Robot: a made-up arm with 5 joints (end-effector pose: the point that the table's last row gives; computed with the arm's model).
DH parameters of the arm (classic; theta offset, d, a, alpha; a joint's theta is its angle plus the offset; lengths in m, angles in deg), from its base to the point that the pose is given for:
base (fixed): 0 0 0.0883 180
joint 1: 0 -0.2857 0.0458 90
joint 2: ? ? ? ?
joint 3: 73.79 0 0.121 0
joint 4: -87.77 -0.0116 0 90
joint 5: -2.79 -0.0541 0 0
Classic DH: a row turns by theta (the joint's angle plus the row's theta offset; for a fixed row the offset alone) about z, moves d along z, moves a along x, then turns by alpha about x.
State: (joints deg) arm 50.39 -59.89 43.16 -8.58 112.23
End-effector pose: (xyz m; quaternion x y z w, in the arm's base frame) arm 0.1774 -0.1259 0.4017 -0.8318 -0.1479 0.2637 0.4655
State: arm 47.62 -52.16 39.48 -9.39 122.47
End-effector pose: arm 0.1911 -0.1299 0.3977 -0.8243 -0.0917 0.3286 0.4518
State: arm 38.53 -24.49 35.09 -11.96 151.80
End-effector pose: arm 0.2419 -0.1371 0.3451 -0.7139 0.0470 0.5740 0.3983
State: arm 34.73 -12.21 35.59 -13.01 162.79
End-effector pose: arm 0.2578 -0.1316 0.3093 -0.6350 0.0821 0.6822 0.3531
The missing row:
joint 2: -76.02 0 0.077 0
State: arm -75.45 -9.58 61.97 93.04 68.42
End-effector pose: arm 0.1208 0.0790 0.2389 -0.0398 0.4634 0.8347 0.2949
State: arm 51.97 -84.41 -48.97 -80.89 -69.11
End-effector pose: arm -0.0181 0.1172 0.3657 -0.0809 0.4603 -0.7801 0.4159
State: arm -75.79 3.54 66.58 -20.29 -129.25
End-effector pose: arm 0.1362 0.1420 0.2057 0.3333 0.0826 -0.4427 0.8283
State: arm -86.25 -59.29 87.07 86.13 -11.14
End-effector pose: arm 0.1050 0.0774 0.2382 -0.1589 0.1329 0.5772 0.7899
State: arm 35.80 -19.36 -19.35 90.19 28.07
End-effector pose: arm 0.2143 -0.1052 0.3993 -0.1676 -0.2841 -0.0865 0.9401
